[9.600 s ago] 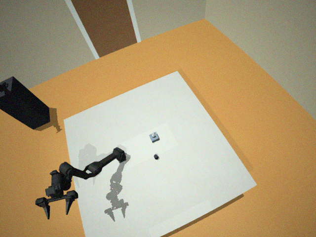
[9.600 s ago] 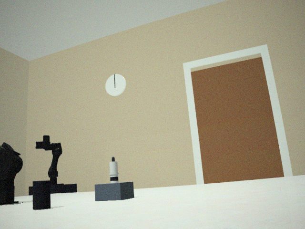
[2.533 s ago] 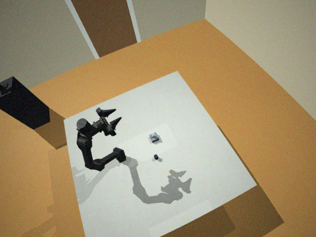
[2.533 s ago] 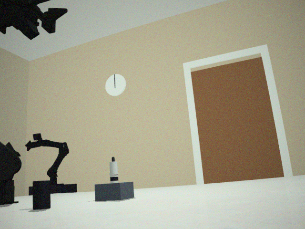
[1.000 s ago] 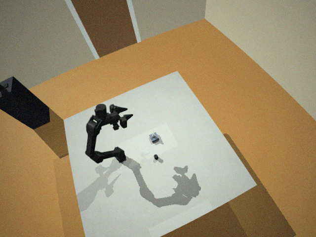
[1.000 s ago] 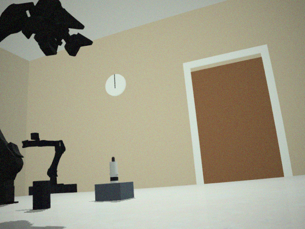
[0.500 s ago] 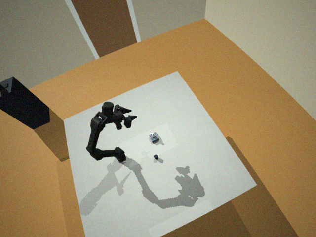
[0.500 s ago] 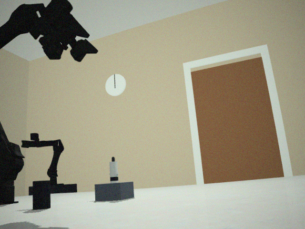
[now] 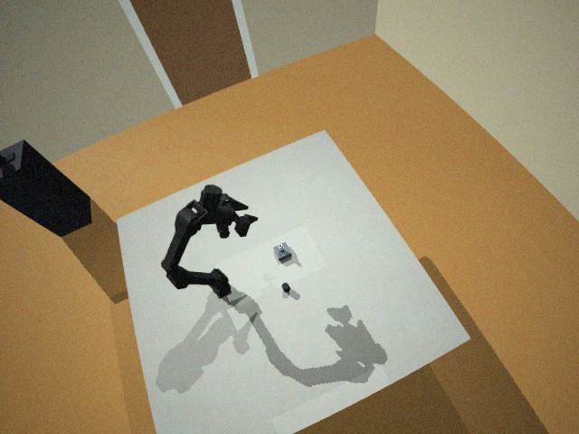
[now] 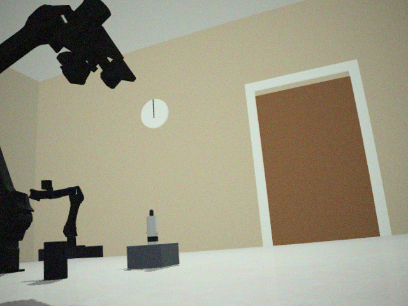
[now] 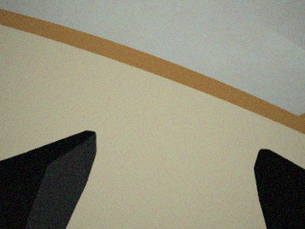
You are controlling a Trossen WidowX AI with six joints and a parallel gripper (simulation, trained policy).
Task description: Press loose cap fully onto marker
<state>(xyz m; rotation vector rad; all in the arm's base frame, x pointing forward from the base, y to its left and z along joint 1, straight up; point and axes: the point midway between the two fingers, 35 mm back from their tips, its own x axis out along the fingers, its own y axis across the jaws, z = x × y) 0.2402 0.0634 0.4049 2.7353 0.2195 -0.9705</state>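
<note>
The dark cap lies 190 mm to the right of my gripper tip and 360 mm below it. From my gripper tip the other things lie so: white marker 50 mm ahead, 20 mm to the right, 310 mm below; grey holder block 50 mm ahead, 20 mm to the right, 370 mm below.
</note>
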